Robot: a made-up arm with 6 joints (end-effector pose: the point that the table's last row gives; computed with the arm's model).
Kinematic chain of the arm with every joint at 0, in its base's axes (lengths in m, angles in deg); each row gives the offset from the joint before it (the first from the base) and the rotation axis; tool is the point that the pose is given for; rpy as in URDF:
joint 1: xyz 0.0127 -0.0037 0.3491 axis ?
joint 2: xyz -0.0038 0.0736 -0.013 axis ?
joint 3: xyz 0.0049 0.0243 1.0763 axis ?
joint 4: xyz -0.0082 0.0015 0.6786 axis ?
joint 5: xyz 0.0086 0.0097 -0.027 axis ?
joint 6: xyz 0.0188 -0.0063 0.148 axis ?
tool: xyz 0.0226 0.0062 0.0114 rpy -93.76 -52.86 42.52
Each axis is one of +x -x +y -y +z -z.
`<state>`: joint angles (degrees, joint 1 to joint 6).
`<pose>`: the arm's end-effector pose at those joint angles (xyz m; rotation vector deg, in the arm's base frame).
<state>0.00 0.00 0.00 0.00 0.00 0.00</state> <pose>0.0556 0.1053 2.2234 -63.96 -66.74 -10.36</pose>
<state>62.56 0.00 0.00 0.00 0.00 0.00</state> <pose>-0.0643 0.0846 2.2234 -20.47 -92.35 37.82</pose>
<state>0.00 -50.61 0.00 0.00 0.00 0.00</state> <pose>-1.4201 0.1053 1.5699 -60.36 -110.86 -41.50</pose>
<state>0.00 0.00 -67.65 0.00 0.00 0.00</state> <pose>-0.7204 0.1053 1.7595 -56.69 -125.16 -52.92</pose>
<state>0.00 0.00 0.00 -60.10 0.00 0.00</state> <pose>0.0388 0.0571 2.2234 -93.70 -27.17 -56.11</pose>
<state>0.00 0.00 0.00 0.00 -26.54 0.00</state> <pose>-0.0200 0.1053 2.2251 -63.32 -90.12 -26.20</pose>
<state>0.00 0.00 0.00 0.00 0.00 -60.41</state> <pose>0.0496 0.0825 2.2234 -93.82 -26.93 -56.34</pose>
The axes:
joint 1: +z
joint 2: +y
joint 3: +y
joint 4: +z
joint 5: +y
joint 6: +z

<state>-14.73 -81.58 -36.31 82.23 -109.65 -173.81</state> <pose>-1.5291 0.3597 0.2007 33.96 -68.48 -39.60</pose>
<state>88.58 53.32 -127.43 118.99 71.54 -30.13</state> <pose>-0.2342 0.2028 1.0702 20.90 139.35 -23.31</pose>
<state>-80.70 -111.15 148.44 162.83 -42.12 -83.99</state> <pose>0.0287 0.4800 0.5359 2.84 -38.67 -50.38</pose>
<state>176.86 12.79 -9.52 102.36 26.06 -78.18</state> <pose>-0.2684 -0.1944 2.1660 -94.91 86.65 -94.20</pose>
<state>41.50 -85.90 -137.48 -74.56 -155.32 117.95</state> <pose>-0.6382 -0.3618 0.0519 -57.80 30.47 -130.84</pose>
